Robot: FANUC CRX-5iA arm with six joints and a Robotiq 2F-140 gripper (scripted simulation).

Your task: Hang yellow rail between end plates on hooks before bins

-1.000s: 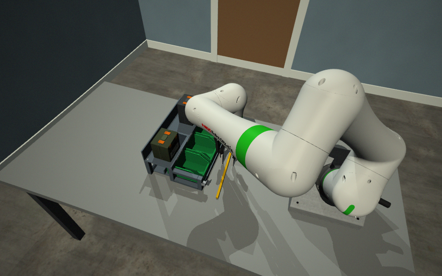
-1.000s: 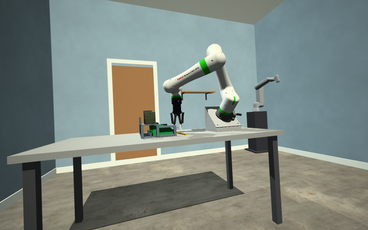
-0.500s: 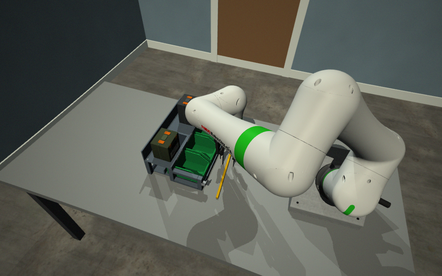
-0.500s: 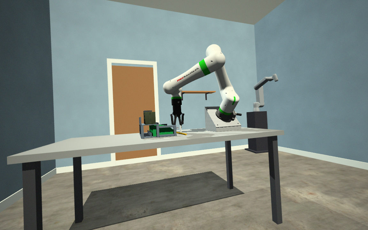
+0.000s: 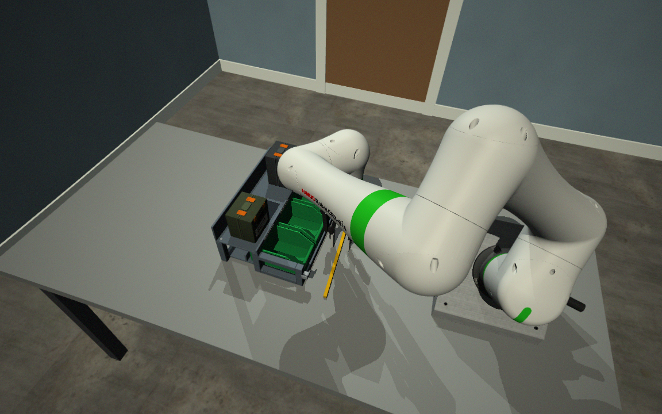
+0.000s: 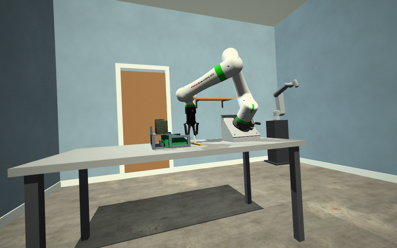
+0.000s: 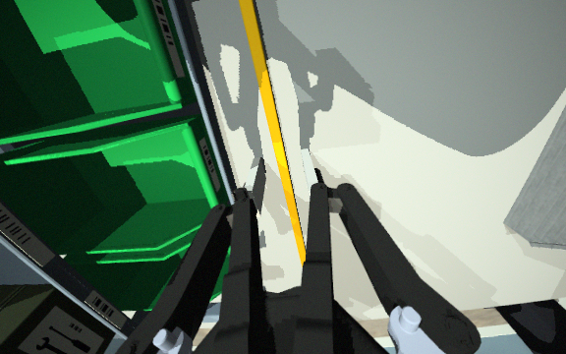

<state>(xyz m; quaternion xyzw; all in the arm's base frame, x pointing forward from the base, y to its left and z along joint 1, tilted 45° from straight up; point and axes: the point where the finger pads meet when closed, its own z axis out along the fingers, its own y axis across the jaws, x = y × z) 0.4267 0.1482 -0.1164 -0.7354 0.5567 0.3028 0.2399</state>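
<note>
My gripper is now 30 mm above the yellow rail. From my hand the other things lie so: olive toolbox (240 mm ahead, 130 mm to the left, 110 mm above).
</note>
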